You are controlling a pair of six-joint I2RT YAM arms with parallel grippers.
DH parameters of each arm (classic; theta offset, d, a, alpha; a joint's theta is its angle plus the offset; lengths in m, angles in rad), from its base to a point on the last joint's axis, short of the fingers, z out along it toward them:
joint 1: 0 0.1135 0.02 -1.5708
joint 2: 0 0 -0.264 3.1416
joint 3: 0.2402 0 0.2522 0
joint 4: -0.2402 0 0.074 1.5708
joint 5: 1.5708 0 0 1.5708
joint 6: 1.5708 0.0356 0 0
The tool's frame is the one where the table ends.
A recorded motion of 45 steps. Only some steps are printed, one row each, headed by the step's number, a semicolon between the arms.
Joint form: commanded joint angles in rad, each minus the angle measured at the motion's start. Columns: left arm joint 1, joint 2, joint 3, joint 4, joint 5, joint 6; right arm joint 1, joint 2, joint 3, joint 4, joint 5, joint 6.
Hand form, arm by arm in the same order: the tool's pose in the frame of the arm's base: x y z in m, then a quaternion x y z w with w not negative. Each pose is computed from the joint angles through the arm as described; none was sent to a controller.
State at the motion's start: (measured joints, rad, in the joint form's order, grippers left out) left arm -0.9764 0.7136 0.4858 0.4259 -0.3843 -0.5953; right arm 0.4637 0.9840 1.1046 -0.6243 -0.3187 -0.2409
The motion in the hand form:
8: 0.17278 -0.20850 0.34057 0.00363 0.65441 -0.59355 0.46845; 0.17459 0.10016 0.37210 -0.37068 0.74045 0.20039 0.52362
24: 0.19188 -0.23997 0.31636 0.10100 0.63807 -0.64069 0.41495; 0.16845 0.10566 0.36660 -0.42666 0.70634 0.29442 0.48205
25: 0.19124 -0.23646 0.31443 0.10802 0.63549 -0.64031 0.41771; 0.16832 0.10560 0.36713 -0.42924 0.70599 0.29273 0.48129
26: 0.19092 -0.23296 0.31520 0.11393 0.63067 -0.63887 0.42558; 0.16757 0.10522 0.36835 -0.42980 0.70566 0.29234 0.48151
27: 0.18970 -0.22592 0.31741 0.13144 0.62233 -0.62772 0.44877; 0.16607 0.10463 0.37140 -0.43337 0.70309 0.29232 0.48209
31: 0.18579 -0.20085 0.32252 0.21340 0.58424 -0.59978 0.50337; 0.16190 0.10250 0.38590 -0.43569 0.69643 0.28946 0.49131
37: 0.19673 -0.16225 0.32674 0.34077 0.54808 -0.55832 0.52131; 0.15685 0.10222 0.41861 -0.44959 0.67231 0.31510 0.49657
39: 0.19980 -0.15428 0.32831 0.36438 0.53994 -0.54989 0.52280; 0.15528 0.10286 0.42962 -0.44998 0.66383 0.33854 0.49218
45: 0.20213 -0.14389 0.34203 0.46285 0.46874 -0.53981 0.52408; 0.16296 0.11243 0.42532 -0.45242 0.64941 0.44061 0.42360
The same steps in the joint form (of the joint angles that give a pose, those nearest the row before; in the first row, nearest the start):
8: 0.1020 0.4352 0.3056 0.0756 0.4177 -0.3067; -0.0019 -0.0390 -0.0476 0.1073 -0.0218 0.0001
24: 0.1127 0.6242 0.3196 0.2796 0.6696 -0.2930; -0.0020 -0.0345 -0.0584 0.0798 -0.2627 -0.0122
25: 0.1203 0.6150 0.3028 0.2919 0.6848 -0.2823; -0.0019 -0.0330 -0.0539 0.0721 -0.2626 -0.0198
26: 0.1280 0.6043 0.2935 0.3011 0.6926 -0.2670; -0.0020 -0.0345 -0.0492 0.0660 -0.2627 -0.0214
27: 0.1418 0.5783 0.2783 0.3042 0.7018 -0.2106; -0.0019 -0.0360 -0.0370 0.0523 -0.2672 -0.0290
31: 0.2077 0.4954 0.2245 0.3257 0.8257 -0.0371; -0.0020 -0.0375 0.0166 0.0169 -0.2658 -0.0352
37: 0.3841 0.4263 0.2152 0.2476 1.1540 0.1670; -0.0020 -0.0038 0.1564 -0.0552 -0.3346 -0.0338
39: 0.4240 0.4186 0.2213 0.2276 1.2231 0.2070; -0.0020 0.0115 0.2038 -0.0720 -0.3805 -0.0063
45: 0.4840 0.4231 0.2672 0.2368 1.4547 0.3280; -0.0019 0.0636 0.2101 -0.0660 -0.5889 0.0964

